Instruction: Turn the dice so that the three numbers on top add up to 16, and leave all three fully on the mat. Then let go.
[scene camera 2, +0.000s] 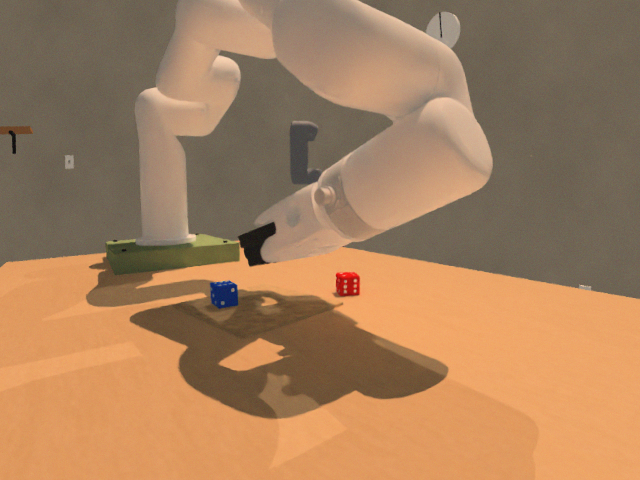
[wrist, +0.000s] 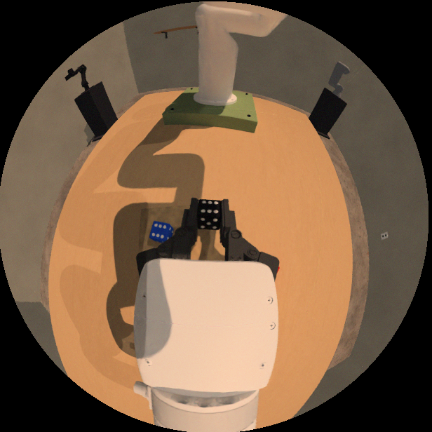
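My gripper is shut on a black die, tilted and held above the table; the die shows a six face and a five face in the wrist view and cannot be made out in the scene view. A blue die rests on the left part of the thin tan mat, with six pips on top and two on a side. A red die stands off the mat, past its right corner, with a six on its front side; its top number is unclear. The gripper mostly covers it in the wrist view.
The green base block with the arm's base stands at the back of the wooden table. The arm's shadow lies across the mat and the table before it. Two black pedestals stand beyond the table's edges.
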